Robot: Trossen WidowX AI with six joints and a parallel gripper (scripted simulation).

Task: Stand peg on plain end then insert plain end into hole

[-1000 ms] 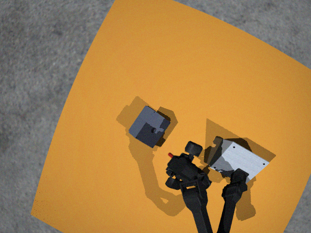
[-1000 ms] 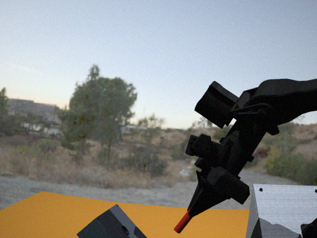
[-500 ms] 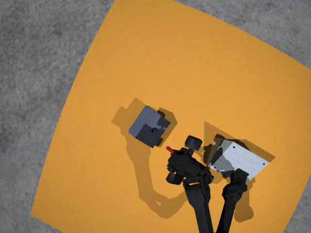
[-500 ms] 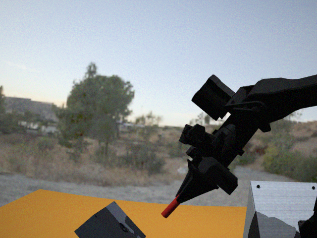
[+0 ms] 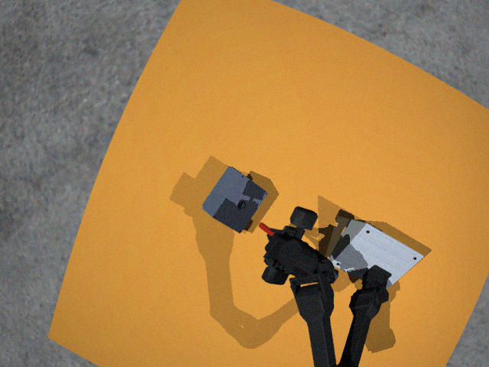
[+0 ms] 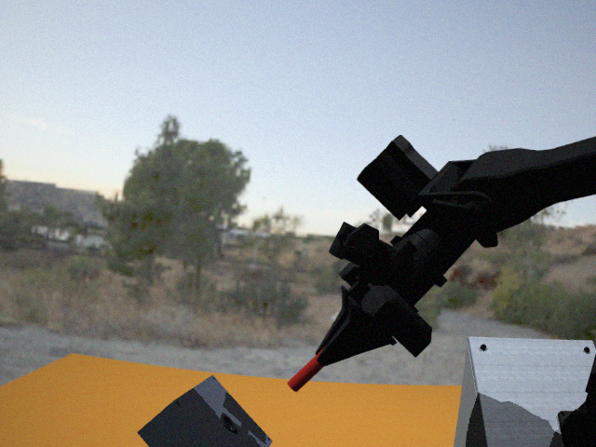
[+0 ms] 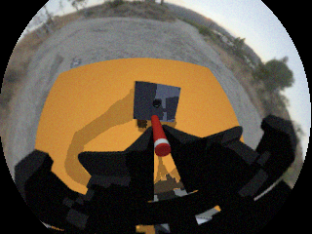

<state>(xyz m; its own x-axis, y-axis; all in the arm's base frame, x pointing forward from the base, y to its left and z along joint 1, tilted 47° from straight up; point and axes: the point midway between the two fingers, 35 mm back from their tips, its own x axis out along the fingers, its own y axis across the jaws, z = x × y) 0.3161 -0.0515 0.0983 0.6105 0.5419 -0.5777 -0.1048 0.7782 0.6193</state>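
The grey sloped panel is 11 cm ahead of my gripper tip, 2 cm to the right of it and 11 cm below it. The rest, counted from my gripper tip: red peg (1 cm behind, 1 cm above).
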